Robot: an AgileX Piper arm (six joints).
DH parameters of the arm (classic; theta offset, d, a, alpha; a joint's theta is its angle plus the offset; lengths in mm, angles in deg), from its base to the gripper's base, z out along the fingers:
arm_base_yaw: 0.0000 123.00 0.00 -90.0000
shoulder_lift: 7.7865 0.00 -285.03 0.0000
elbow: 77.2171 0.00 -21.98 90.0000
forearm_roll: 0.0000 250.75 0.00 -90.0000
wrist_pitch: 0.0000 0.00 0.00 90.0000
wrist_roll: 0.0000 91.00 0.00 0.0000
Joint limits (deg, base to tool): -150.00..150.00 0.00..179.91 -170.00..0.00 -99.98..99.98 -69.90..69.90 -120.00..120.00
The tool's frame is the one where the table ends.
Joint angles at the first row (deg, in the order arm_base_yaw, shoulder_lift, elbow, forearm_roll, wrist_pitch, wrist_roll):
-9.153, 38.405, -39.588, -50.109, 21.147, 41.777
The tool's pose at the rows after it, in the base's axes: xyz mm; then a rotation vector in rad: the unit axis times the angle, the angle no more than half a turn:
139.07 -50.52 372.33 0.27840 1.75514 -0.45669
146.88 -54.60 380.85 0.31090 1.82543 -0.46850
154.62 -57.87 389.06 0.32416 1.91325 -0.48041
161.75 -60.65 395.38 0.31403 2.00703 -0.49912
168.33 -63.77 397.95 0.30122 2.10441 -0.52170
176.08 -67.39 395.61 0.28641 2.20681 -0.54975
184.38 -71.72 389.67 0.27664 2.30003 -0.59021
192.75 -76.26 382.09 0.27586 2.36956 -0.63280
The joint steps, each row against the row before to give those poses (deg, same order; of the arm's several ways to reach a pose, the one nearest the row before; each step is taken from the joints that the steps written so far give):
-0.286, 2.958, -3.312, 4.255, 3.305, -4.294
-0.489, 3.046, -4.272, 5.947, 4.722, -5.867
-0.518, 3.124, -4.621, 5.995, 5.491, -6.760
-0.511, 2.952, -4.238, 4.520, 5.491, -6.375
-0.505, 2.785, -3.402, 2.795, 5.323, -4.876
-0.326, 2.914, -2.395, 1.219, 4.796, -3.454
-0.071, 2.866, -1.367, -0.614, 3.808, -1.671
0.000, 2.600, -0.532, -1.540, 2.286, -0.188

